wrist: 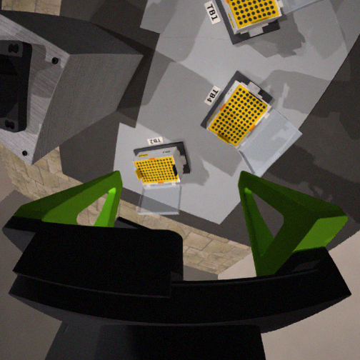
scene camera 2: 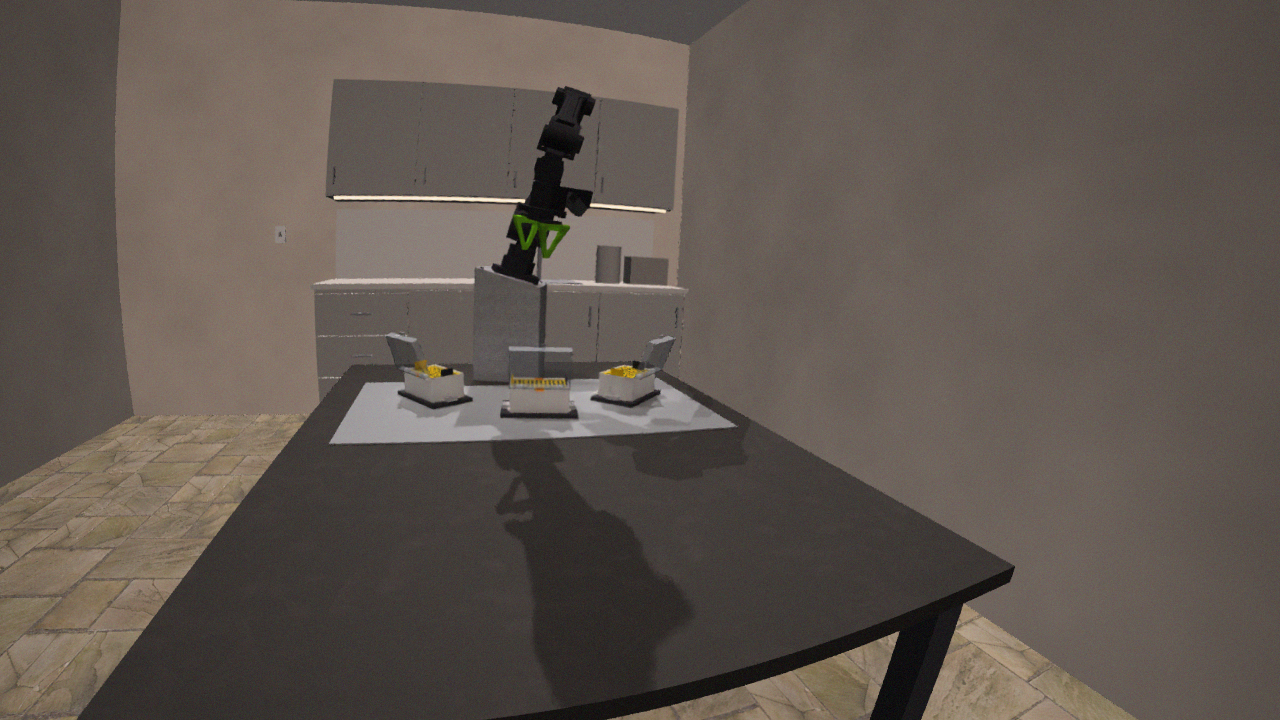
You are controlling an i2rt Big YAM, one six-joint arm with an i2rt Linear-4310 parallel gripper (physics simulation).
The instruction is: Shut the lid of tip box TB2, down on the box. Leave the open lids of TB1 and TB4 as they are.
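Places are measured from the arm's base along level axes (x ahead, y left, z up), in centimetres.
Pixels of known places: gripper, fingertip midpoint: [scene camera 2: 535, 253]; arm's base, origin of the base link: [scene camera 2: 514, 276].
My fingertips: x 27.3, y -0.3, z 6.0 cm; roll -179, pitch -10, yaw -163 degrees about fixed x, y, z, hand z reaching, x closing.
Ahead of a thing's pixels: the offset from my fingertips to its top centre. "*": to the spot under its first point. Level surfaces: height alone.
Tip box TB2 {dy -20.5, dx -6.1, dz -25.6 cm} [scene camera 2: 434, 386] [wrist: 157, 170] stands at the left of the scene view, full of yellow tips. Its clear lid {* dy -27.7, dx -0.2, dz -20.5 cm} [scene camera 2: 404, 350] [wrist: 160, 201] is open and tilted up from one side. TB4 {dy +0.2, dx +7.0, dz -25.6 cm} [scene camera 2: 538, 398] [wrist: 238, 115] stands in the middle with its lid [scene camera 2: 539, 360] [wrist: 272, 142] open. TB1 {dy +21.9, dx -0.6, dz -25.6 cm} [scene camera 2: 624, 385] [wrist: 252, 12] stands at the right with its lid [scene camera 2: 657, 352] open; the wrist view cuts it off at the top. My gripper [scene camera 2: 536, 250] [wrist: 179, 176] is open and empty, high above the table and well away from all three boxes.
The boxes stand on dark bases on a light grey mat {dz -32.2 cm} [scene camera 2: 393, 429] [wrist: 200, 200] on the dark table {dz -32.5 cm} [scene camera 2: 402, 555]. The arm's grey pedestal [scene camera 2: 507, 326] [wrist: 100, 85] rises behind them. A wall [scene camera 2: 939, 268] runs along the right side; kitchen cupboards [scene camera 2: 465, 134] are at the back.
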